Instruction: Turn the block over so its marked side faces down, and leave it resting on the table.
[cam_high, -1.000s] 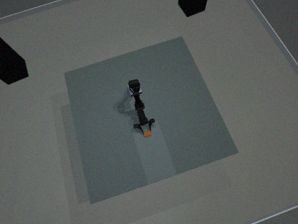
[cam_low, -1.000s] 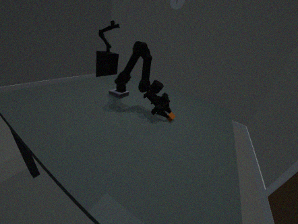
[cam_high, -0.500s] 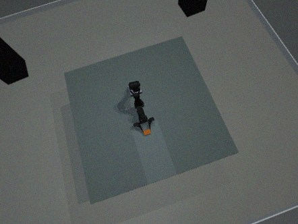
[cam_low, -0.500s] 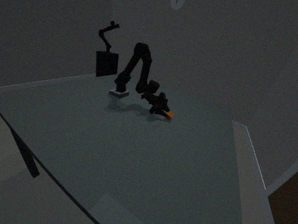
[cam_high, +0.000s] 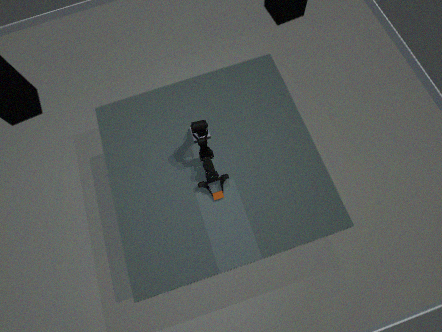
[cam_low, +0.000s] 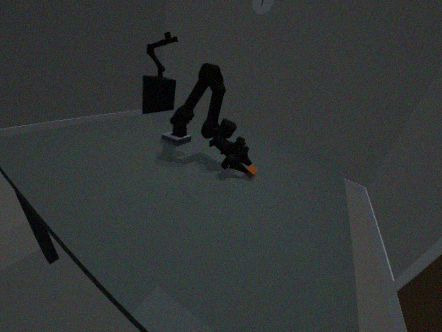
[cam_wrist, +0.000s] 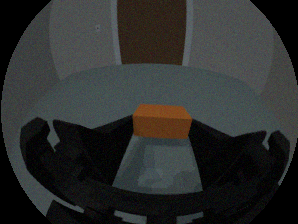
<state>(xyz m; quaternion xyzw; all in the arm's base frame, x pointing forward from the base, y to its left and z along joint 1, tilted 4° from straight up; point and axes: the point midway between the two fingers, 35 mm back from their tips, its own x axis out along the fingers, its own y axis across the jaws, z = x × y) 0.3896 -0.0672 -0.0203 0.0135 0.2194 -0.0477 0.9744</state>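
Right now the orange block is 1 cm below my gripper tip.
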